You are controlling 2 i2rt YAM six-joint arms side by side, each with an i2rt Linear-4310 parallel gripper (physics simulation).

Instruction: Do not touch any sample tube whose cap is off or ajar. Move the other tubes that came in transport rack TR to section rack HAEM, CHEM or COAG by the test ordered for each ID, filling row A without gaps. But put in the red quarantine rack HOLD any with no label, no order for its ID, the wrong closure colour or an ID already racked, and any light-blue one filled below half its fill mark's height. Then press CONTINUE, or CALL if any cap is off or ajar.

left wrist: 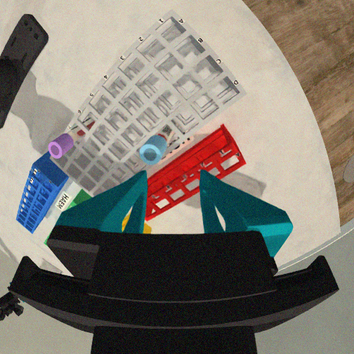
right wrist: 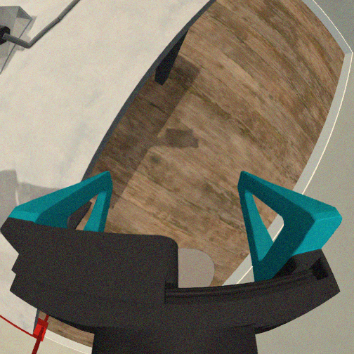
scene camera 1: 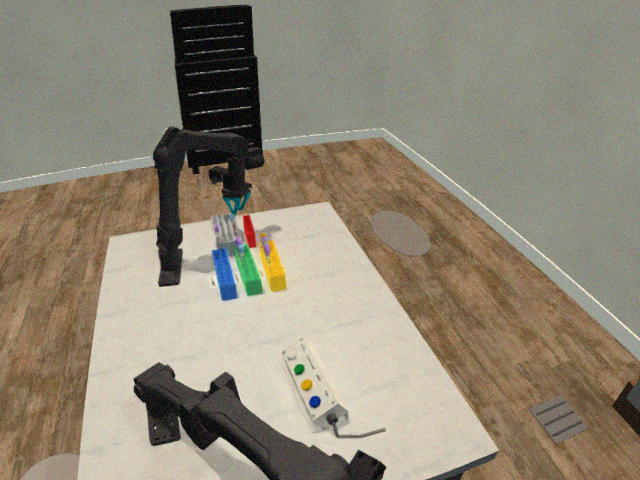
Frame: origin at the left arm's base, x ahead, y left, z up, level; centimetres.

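Seen in the pictures: left gripper, fingertip midpoint: (scene camera 1: 237, 212); left arm's base, link origin: (scene camera 1: 171, 267); right arm's base, link origin: (scene camera 1: 162, 408).
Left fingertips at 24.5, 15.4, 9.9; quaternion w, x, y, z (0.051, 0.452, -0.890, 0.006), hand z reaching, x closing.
Pixels of each thing's middle, then the offset from my left fingertips to it, as dx, dy, dz. "spot": a spot on its surface instead.
- Transport rack TR, body centre: (scene camera 1: 226, 234) -4.7, -2.5, -7.1
- purple-capped tube, surface spot: (scene camera 1: 217, 228) spot: -7.2, -7.8, -1.0
- light-blue, surface spot: (scene camera 1: 241, 248) spot: +0.4, -22.0, -0.9
- green rack, body centre: (scene camera 1: 247, 269) +1.5, -25.0, -7.1
- yellow rack, body centre: (scene camera 1: 272, 264) +9.6, -24.2, -7.1
- blue rack, body centre: (scene camera 1: 223, 273) -6.1, -25.7, -7.1
- button box, body centre: (scene camera 1: 312, 380) +13.4, -73.8, -5.7
Transport rack TR (scene camera 1: 225, 243) (left wrist: 131, 56) is grey and translucent. A purple-capped tube (scene camera 1: 217, 228) (left wrist: 61, 146) stands near its column 7 end. A light-blue-capped tube (left wrist: 152, 150) leans on its side next to the red rack HOLD (scene camera 1: 249, 230) (left wrist: 200, 152); its exact hole is unclear. My left gripper (scene camera 1: 234, 213) (left wrist: 173, 177) is partly open and empty, above the red rack beside the light-blue cap. Purple (scene camera 1: 237, 241) and light-blue (scene camera 1: 241, 248) caps show at the green rack (scene camera 1: 251, 279); orange and purple ones at the yellow rack (scene camera 1: 277, 273). My right gripper (right wrist: 174, 178) is open and empty, past the table edge.
The blue rack (scene camera 1: 224, 273) (left wrist: 51, 172) stands left of the green one, with the HAEM label (left wrist: 63, 201) between them. A button box (scene camera 1: 320, 384) with white, green, yellow and blue buttons stands nearer the right arm; its cable (scene camera 1: 356, 435) trails beside it. Its lettering is unreadable.
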